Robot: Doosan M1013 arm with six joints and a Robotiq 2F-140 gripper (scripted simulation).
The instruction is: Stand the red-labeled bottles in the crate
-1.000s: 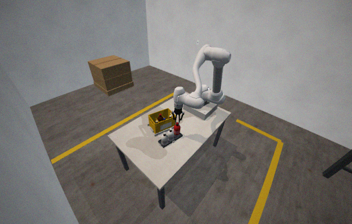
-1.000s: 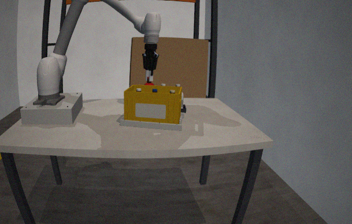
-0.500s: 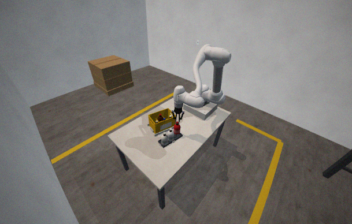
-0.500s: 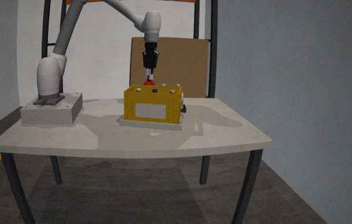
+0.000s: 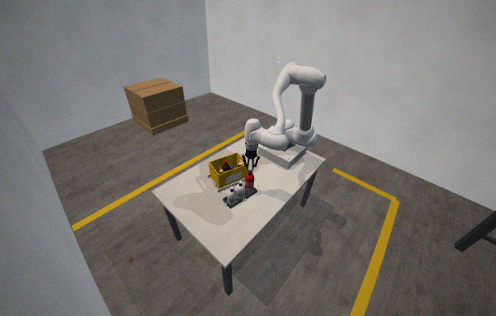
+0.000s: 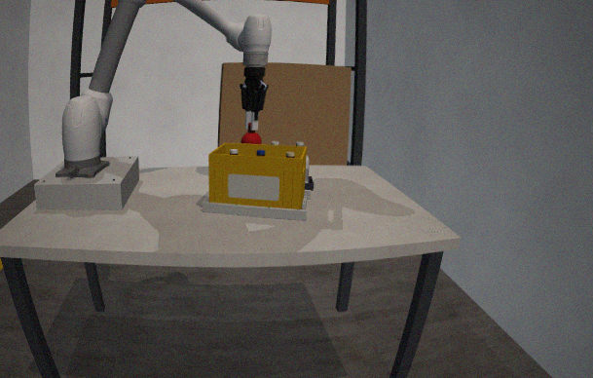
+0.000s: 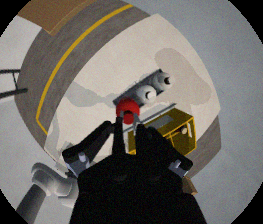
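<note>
My hand is 90 mm above the red-labeled bottle. Round my hand: crate 40 mm ahead, 230 mm to the right, 150 mm below.
</note>
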